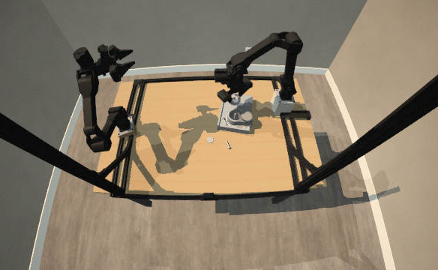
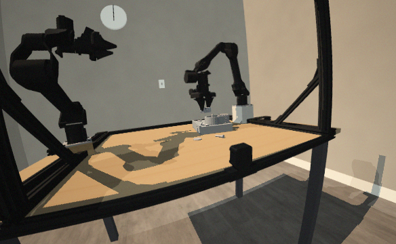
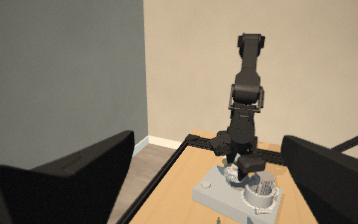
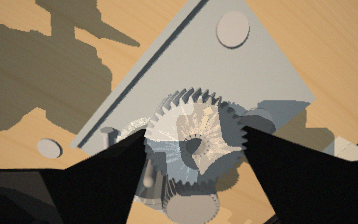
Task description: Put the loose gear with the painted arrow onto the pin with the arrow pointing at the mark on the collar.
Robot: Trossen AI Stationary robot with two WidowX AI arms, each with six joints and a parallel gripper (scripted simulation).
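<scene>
Right now my right hand is 8 cm past the ringed collar, 1 cm to the right of it and 8 cm above it. Also, from my right hand: upright pin (8 cm behind, 1 cm to the left, 10 cm below); then toothed gear (3 cm below).
</scene>
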